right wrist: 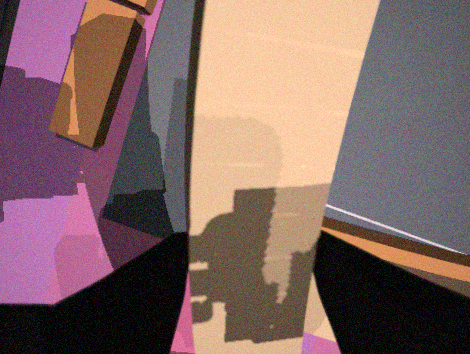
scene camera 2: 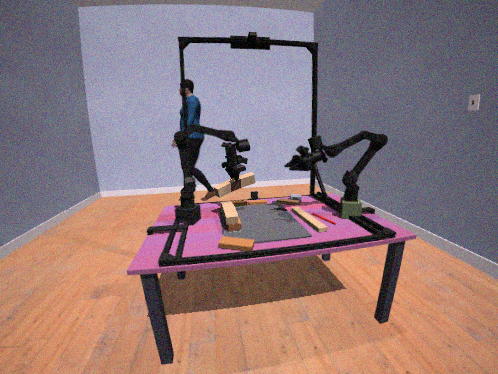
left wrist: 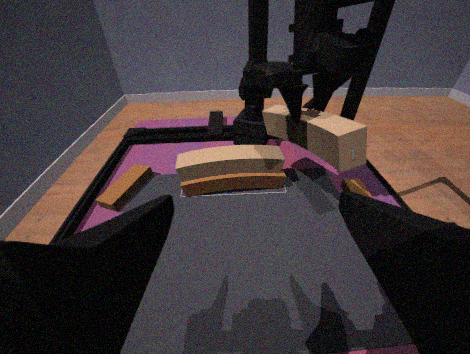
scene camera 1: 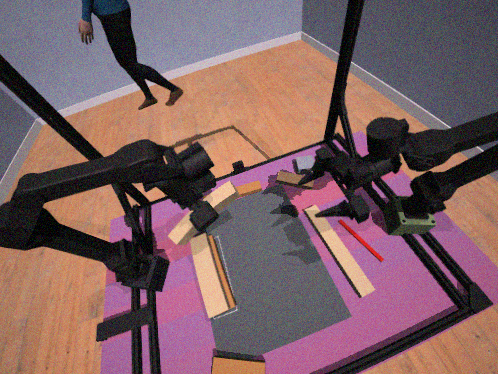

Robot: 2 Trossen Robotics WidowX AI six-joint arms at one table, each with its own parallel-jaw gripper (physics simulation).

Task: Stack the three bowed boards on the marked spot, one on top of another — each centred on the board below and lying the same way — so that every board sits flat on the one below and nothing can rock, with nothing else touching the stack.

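Pixels of known places: left gripper, fingertip midpoint: (scene camera 2: 286, 167) (left wrist: 256, 201) (scene camera 1: 306, 199); right gripper, fingertip midpoint: (right wrist: 249, 243) (scene camera 2: 235, 181) (left wrist: 307, 120); left arm's base at its link origin: (scene camera 2: 350, 200) (scene camera 1: 414, 209); right arm's base at its link origin: (scene camera 2: 187, 206) (left wrist: 253, 116) (scene camera 1: 139, 269).
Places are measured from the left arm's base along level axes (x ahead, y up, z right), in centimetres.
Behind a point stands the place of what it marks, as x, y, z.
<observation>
A brown bowed board (scene camera 1: 222, 272) {58.1, -3.9, -22.2} (scene camera 2: 233, 226) {56.1, -6.2, -32.7} (left wrist: 232, 186) {58.6, -6.5, -20.8} lies within the white outline (scene camera 1: 225, 314) {56.3, -8.6, -33.3}. A pale bowed board (scene camera 1: 206, 280) {61.2, 0.1, -25.5} (scene camera 2: 229, 212) {58.8, -0.4, -30.1} (left wrist: 225, 161) {59.1, -0.1, -22.4} lies on it, the same way round. My right gripper (scene camera 1: 202, 220) (scene camera 2: 235, 183) {63.2, 9.9, -7.9} (right wrist: 249, 243) {63.2, 9.9, -7.9} is shut on another pale bowed board (scene camera 1: 222, 196) {57.2, 12.5, -4.6} (scene camera 2: 246, 179) {57.3, 10.6, -5.5} (left wrist: 345, 137) {53.9, 12.8, -2.3} (right wrist: 280, 90) {59.2, 12.3, -4.9}. It holds this board in the air, clear of the stack and turned at an angle to it. My left gripper (scene camera 1: 311, 197) {34.5, 18.0, -8.1} (scene camera 2: 287, 165) {34.5, 18.0, -8.1} (left wrist: 256, 201) {34.5, 18.0, -8.1} is open and empty, raised at the picture's right. The contact between the stacked boards is partly hidden.
A long pale strip (scene camera 1: 340, 252) {21.9, -7.0, -12.4} (scene camera 2: 309, 219) {21.8, -7.0, -14.7} and red stick (scene camera 1: 361, 241) {14.3, -8.7, -7.8} (scene camera 2: 323, 218) {14.5, -8.7, -7.8} lie right of the grey mat (scene camera 1: 290, 320) {37.1, -8.7, -32.6}. Orange blocks lie in front (scene camera 1: 239, 366) {49.9, -6.5, -44.6} (scene camera 2: 236, 243) {49.7, -6.7, -47.4} and behind (scene camera 1: 248, 188) {54.6, -7.2, 11.4}. A brown block (scene camera 1: 295, 179) {35.8, -7.0, 16.1} and grey block (scene camera 1: 304, 163) {32.2, -5.6, 23.4} lie at the back.
</observation>
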